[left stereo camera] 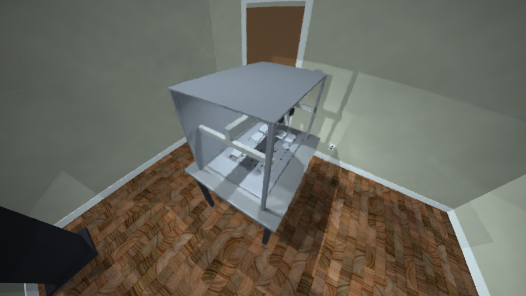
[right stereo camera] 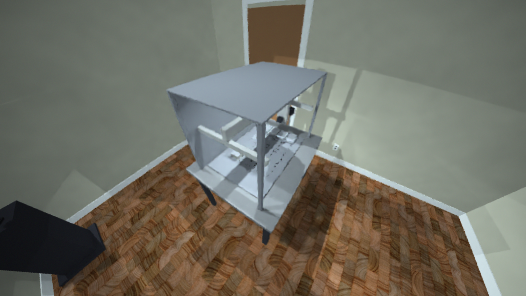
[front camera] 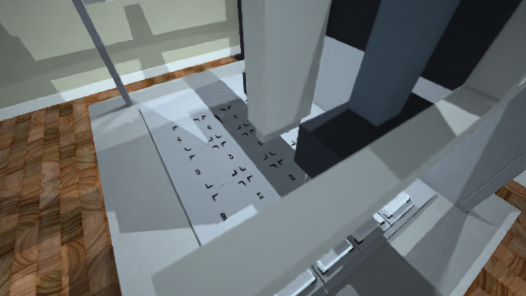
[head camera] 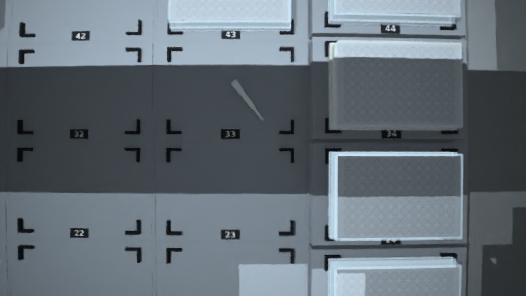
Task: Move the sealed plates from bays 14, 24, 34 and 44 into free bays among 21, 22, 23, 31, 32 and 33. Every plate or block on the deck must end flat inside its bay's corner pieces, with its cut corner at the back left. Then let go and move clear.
Note:
I see an enclosure roof (left stereo camera: pixel 265 91), a bay 22 (head camera: pixel 100 186), a bay 23 (head camera: pixel 206 187) and a bay 24 (head camera: pixel 318 170).

